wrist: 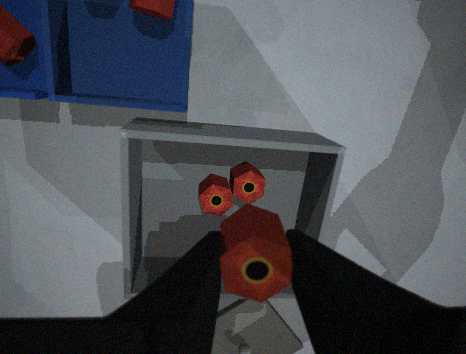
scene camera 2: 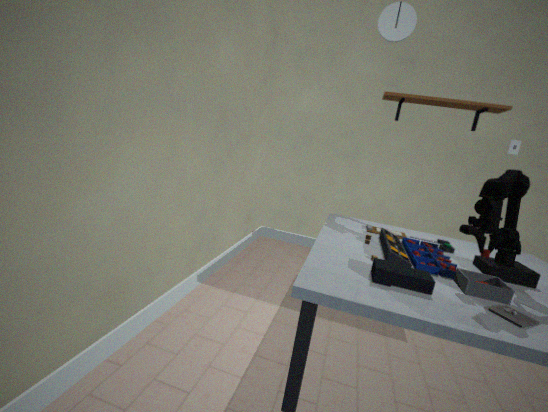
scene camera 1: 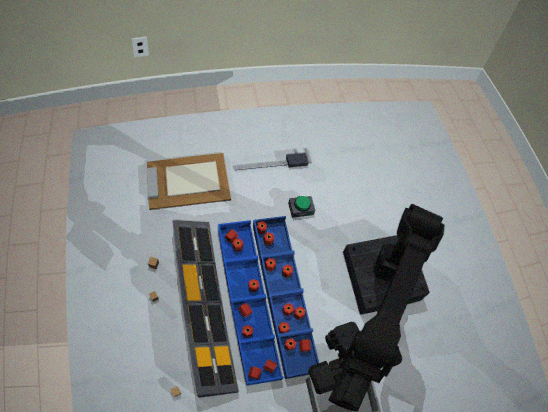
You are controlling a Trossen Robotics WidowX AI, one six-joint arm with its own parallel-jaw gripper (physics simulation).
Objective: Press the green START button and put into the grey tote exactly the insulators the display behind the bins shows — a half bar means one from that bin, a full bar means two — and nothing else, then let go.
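Note:
My gripper (wrist: 253, 241) is shut on a red hexagonal insulator (wrist: 256, 265) (scene camera 2: 485, 253) and holds it above the grey tote (wrist: 230, 142) (scene camera 2: 482, 294) (scene camera 1: 312, 395). Two red insulators (wrist: 216, 195) (wrist: 248, 184) stand side by side in the tote. The arm hides much of the tote in scene camera 1. The display (scene camera 1: 192, 372) (scene camera 2: 402, 277) shows one full orange bar (scene camera 1: 191, 282) in the second row, left, and two half bars (scene camera 1: 203, 356) (scene camera 1: 222, 355) in the fourth row. The blue bins (scene camera 1: 235, 275) hold several red insulators. The green START button (scene camera 1: 302, 203) (scene camera 2: 446, 245) stands beyond the bins.
A wooden clipboard (scene camera 1: 226, 182) and a caliper-like tool (scene camera 1: 297, 160) lie beyond the display and bins. Small brown blocks (scene camera 1: 153, 262) (scene camera 1: 153, 296) (scene camera 1: 175, 391) lie left of the display. A flat grey-brown plate (scene camera 2: 512, 316) (wrist: 265, 325) with a small knob lies beside the tote.

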